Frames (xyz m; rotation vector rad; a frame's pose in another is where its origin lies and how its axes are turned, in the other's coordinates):
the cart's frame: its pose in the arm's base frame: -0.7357 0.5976 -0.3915 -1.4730 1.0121 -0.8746
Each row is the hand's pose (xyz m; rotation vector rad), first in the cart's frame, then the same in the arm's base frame.
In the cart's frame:
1: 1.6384 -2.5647 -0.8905 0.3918 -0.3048 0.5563
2: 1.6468 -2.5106 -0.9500 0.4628 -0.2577 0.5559
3: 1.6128 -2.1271 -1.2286 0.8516 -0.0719 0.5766
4: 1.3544 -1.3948 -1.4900 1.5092 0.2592 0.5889
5: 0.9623 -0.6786 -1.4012 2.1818 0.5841 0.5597
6: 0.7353 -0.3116 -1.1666 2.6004 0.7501 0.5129
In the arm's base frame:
1: -0.6316 -1.1406 2.2586 -0.8892 0.8922 -0.3973
2: -0.6904 -1.1723 2.2129 -0.8227 0.8846 -0.4558
3: -1.0089 -1.2578 1.8708 -0.4508 0.7888 -0.6820
4: -1.4381 -1.1431 1.1823 0.2065 0.5690 -0.9888
5: -1.5908 -0.7764 0.4634 0.8843 0.2513 -1.1790
6: -1.5041 -0.4959 0.0696 1.2845 -0.0011 -1.2179

